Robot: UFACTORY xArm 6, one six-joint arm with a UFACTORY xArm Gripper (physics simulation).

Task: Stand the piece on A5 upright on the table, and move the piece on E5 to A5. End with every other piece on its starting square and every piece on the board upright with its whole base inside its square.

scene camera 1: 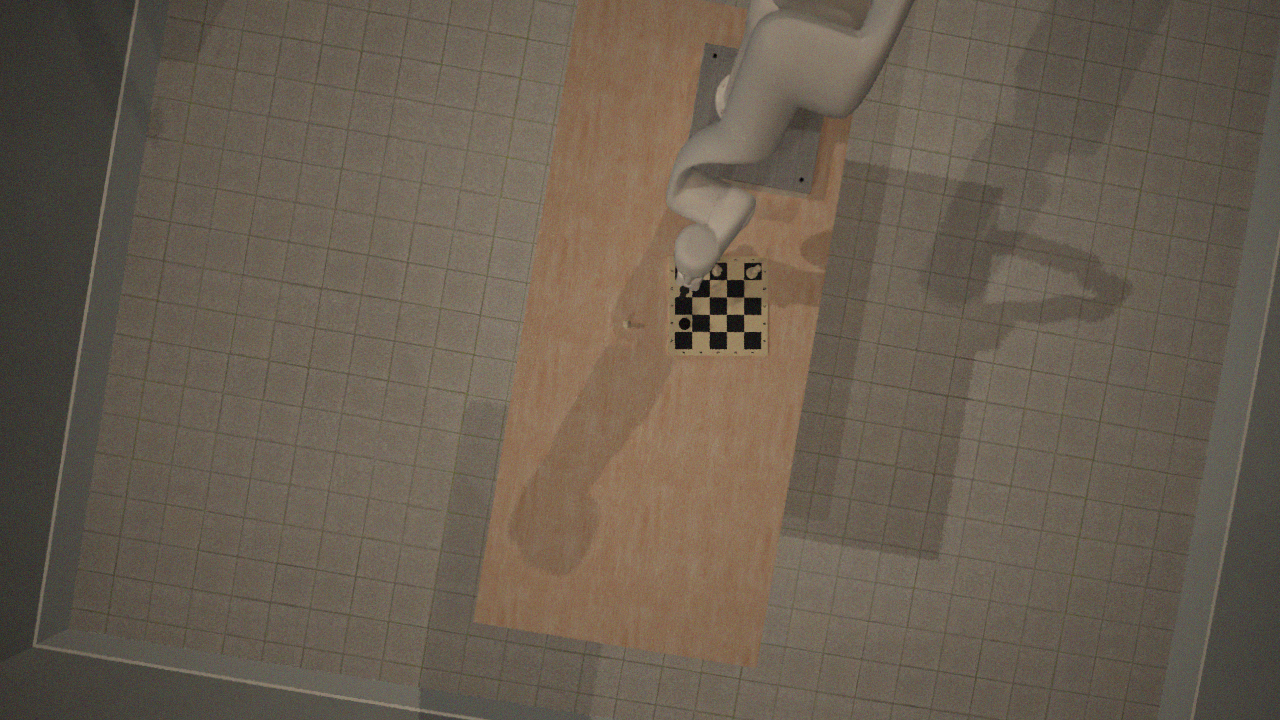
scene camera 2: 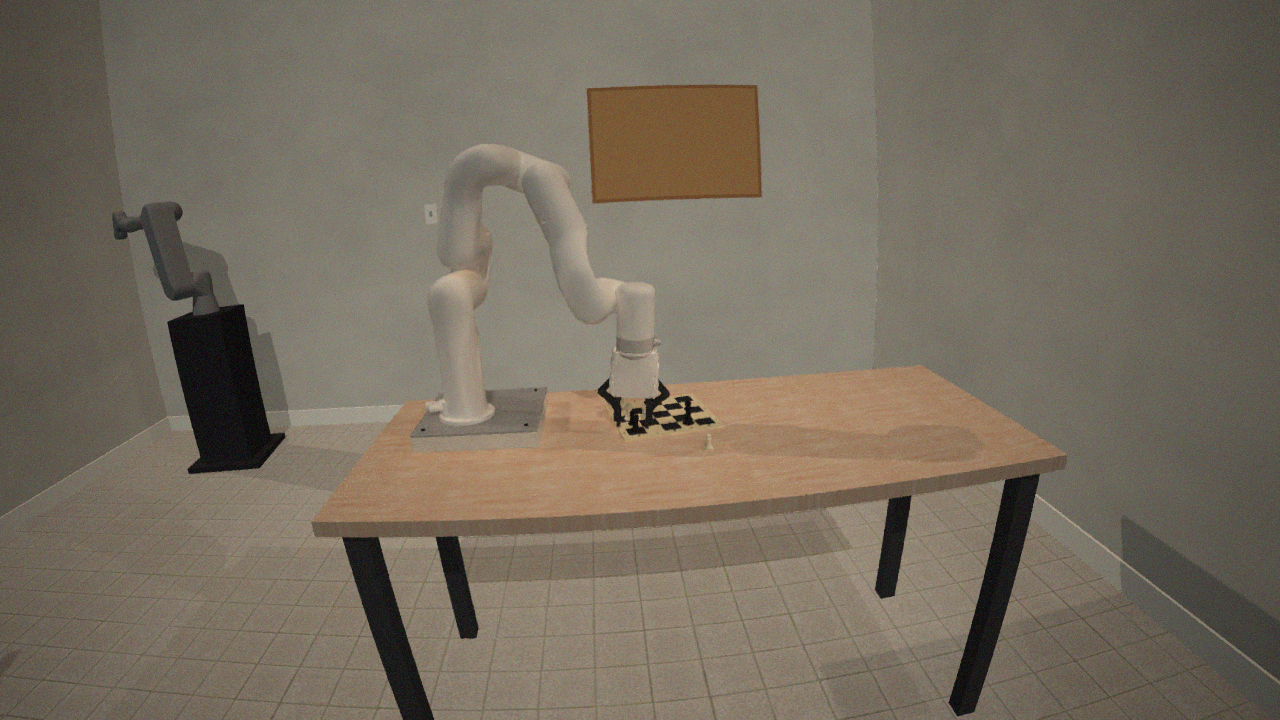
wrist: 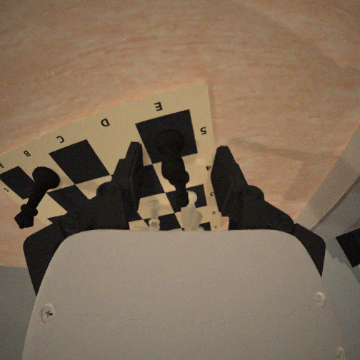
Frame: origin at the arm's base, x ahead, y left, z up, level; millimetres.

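Seen in the pictures: gripper, fingertip midpoint: (scene camera 2: 632, 425); arm's base, origin of the base link: (scene camera 2: 467, 415).
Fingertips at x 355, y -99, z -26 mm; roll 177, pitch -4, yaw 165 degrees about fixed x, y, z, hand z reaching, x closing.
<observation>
Pixels of each thing's middle, then the offset from my fingertips to it. "pt": a spot on its surface instead. Level surfaces: height alone.
- E5, body centre: (scene camera 2: 635, 423) dx +4, dy -11, dz +8 mm
- small pale piece, body centre: (scene camera 2: 708, 441) (scene camera 1: 626, 324) dx +125, dy -135, dz +1 mm
- Square A5, surface spot: (scene camera 1: 683, 341) pt dx +158, dy -10, dz -9 mm
- dark piece, body centre: (scene camera 2: 688, 411) (scene camera 1: 685, 323) dx +120, dy -9, dz +18 mm
- chessboard, surface spot: (scene camera 1: 762, 350) pt dx +172, dy +166, dz -9 mm
- wooden table, its level: dz -15 mm
- E3, body centre: (scene camera 2: 628, 410) (scene camera 1: 717, 269) dx +1, dy +57, dz +11 mm
- E1, body centre: (scene camera 1: 755, 270) dx +2, dy +136, dz +23 mm
The dark tall piece on E5 (wrist: 171, 145) (scene camera 2: 635, 419) stands upright. My gripper (scene camera 1: 687, 286) (scene camera 2: 633, 423) (wrist: 178, 159) is partly open and low around it, one finger on each side, with gaps in the wrist view. In the first scene view the arm's end hides most of E5. A small pale piece (scene camera 1: 628, 324) (scene camera 2: 709, 443) stands upright on the table, off the board beside its 5 edge. Square A5 (scene camera 1: 683, 341) (wrist: 16, 182) is bare. A dark piece (scene camera 1: 684, 323) (scene camera 2: 687, 408) (wrist: 45, 178) stands upright on B5, beside A5.
The chessboard (scene camera 1: 762, 350) (wrist: 187, 97) lies on the wooden table (scene camera 1: 644, 501) (scene camera 2: 805, 411). Pale pieces stand on E3 (scene camera 1: 716, 270) and E1 (scene camera 1: 753, 271); another pale piece (wrist: 154, 215) shows past my left-hand finger. The robot's grey base plate (scene camera 1: 778, 174) (scene camera 2: 514, 416) is beyond the E side.
</observation>
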